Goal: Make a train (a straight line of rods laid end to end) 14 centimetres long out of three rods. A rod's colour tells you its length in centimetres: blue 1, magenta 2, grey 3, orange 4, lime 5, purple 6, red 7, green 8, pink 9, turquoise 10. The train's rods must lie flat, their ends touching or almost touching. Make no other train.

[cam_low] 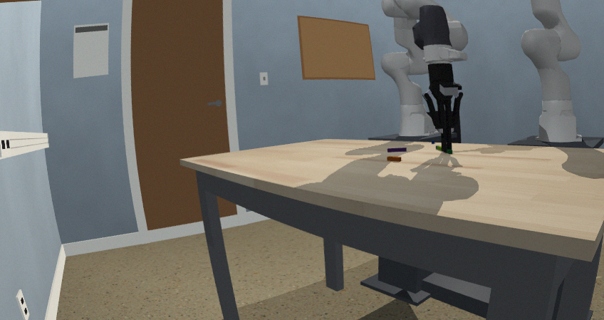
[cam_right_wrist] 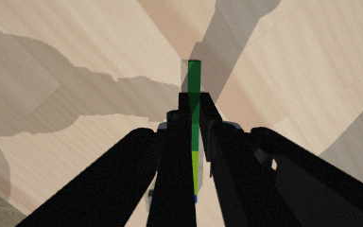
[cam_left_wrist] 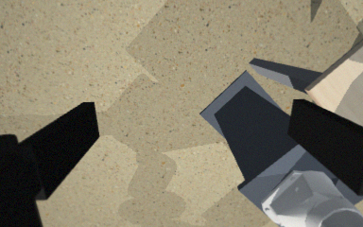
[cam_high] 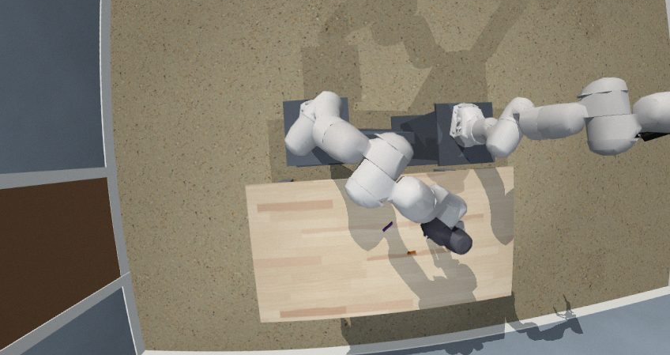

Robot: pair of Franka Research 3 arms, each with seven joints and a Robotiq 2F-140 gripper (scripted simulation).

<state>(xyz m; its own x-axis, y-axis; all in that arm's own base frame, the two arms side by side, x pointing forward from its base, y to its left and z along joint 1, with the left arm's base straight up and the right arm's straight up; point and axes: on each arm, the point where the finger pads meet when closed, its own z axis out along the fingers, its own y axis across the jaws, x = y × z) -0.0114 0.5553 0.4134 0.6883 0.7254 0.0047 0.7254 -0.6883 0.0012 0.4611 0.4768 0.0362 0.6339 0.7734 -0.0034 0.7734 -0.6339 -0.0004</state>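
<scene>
The green rod lies 3 cm below my right hand. The rest, counted from my right hand: grey rod (9 cm behind, 7 cm to the right, 3 cm below); lime rod (4 cm behind, 5 cm to the right, 3 cm below); purple rod (5 cm ahead, 17 cm to the right, 3 cm below).
</scene>
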